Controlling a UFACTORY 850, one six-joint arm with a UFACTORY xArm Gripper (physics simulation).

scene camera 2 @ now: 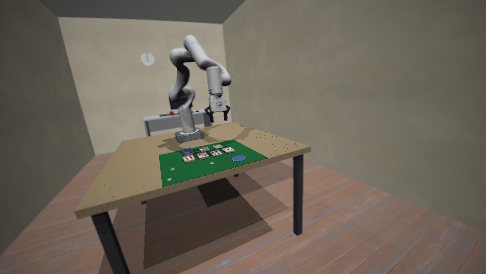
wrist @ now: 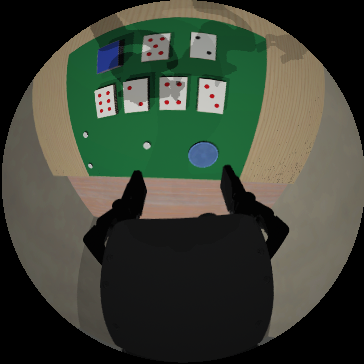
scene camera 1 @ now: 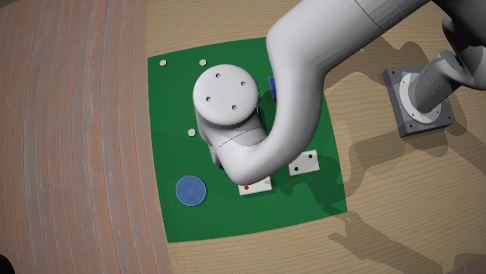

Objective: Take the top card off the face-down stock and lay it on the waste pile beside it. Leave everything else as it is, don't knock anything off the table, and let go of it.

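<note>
The face-down stock is a blue-backed pile (scene camera 1: 272,88) (scene camera 2: 188,150) (wrist: 108,57) at one corner of the card layout; the arm covers most of it in scene camera 1. Beside it lies a face-up pile with red pips (scene camera 2: 204,149) (wrist: 156,47), which looks like the waste pile; the arm hides it in scene camera 1. My gripper (scene camera 2: 218,119) (wrist: 182,177) is open and empty, with its fingers wide apart, high above the table and well clear of both piles. In scene camera 1 the arm hides the fingers.
A face-up card with two black pips (scene camera 1: 304,162) (scene camera 2: 218,146) (wrist: 203,46) lies farther along that row. Several face-up red cards form another row. A blue disc (scene camera 1: 191,190) (scene camera 2: 239,158) (wrist: 203,154) and small white pieces lie on the green mat (scene camera 1: 225,220) (wrist: 120,160).
</note>
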